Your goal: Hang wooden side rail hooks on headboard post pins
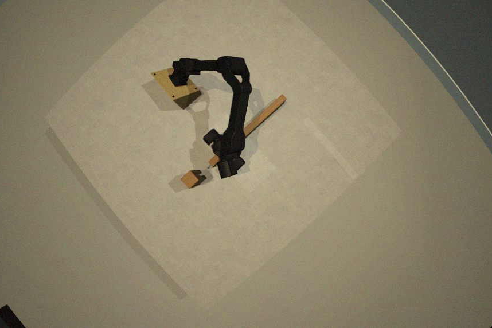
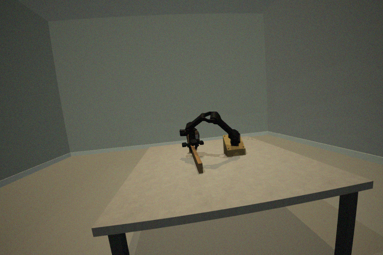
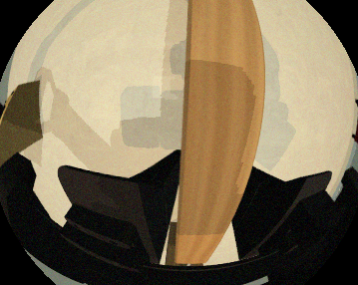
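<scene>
Now: gripper tip 3 cm short of the headboard post, 16 cm to the left of it and 4 cm below it.
</scene>
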